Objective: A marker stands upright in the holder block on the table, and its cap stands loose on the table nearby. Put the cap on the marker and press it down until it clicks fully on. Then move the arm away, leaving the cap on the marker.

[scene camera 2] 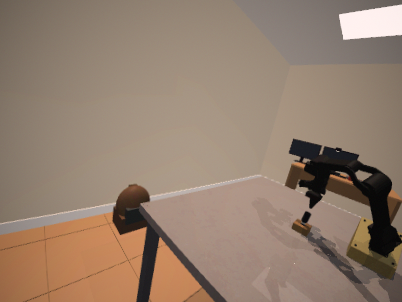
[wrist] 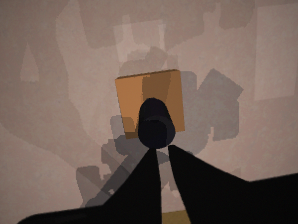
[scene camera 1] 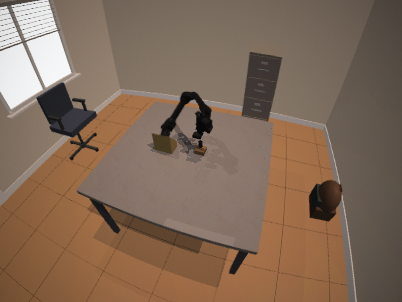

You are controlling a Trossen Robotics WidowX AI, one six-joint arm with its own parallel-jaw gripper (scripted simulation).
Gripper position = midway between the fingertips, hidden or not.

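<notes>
My gripper [wrist: 162, 152] holds nothing, and it is shut. There is a dark cap [wrist: 156, 130] in the wrist view as well.
</notes>
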